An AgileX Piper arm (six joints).
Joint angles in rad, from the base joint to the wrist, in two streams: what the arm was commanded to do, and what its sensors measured. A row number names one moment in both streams.
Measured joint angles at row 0:
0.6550 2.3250 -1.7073 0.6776 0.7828 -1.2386
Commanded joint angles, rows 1 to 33:
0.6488 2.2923 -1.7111 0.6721 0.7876 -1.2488
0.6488 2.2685 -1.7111 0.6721 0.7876 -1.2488
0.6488 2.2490 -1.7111 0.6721 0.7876 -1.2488
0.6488 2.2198 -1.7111 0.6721 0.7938 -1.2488
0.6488 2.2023 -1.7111 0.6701 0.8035 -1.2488
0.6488 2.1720 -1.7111 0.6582 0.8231 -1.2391
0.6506 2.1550 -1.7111 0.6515 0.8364 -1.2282
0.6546 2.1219 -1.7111 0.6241 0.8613 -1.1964
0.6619 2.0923 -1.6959 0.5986 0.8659 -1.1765
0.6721 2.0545 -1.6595 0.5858 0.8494 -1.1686
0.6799 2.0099 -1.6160 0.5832 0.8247 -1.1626
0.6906 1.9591 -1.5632 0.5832 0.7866 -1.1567
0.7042 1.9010 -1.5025 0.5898 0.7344 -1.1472
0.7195 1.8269 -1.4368 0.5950 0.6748 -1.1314
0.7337 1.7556 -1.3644 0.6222 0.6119 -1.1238
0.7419 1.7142 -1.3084 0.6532 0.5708 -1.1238
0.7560 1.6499 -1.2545 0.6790 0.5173 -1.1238
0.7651 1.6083 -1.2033 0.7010 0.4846 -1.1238
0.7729 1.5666 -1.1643 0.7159 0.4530 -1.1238
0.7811 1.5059 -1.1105 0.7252 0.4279 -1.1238
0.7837 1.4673 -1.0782 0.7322 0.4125 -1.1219
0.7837 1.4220 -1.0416 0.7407 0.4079 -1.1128
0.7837 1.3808 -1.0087 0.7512 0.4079 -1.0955
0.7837 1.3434 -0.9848 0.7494 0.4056 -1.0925
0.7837 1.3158 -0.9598 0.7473 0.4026 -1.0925
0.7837 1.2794 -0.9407 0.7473 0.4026 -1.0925
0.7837 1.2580 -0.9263 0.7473 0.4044 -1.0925
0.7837 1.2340 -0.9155 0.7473 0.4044 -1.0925
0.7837 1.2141 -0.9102 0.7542 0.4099 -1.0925
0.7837 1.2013 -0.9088 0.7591 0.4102 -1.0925
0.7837 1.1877 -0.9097 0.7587 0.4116 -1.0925
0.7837 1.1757 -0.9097 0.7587 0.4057 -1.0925
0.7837 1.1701 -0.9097 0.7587 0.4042 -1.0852
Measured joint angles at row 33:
0.7839 1.2124 -0.9189 0.7456 0.4174 -1.0972
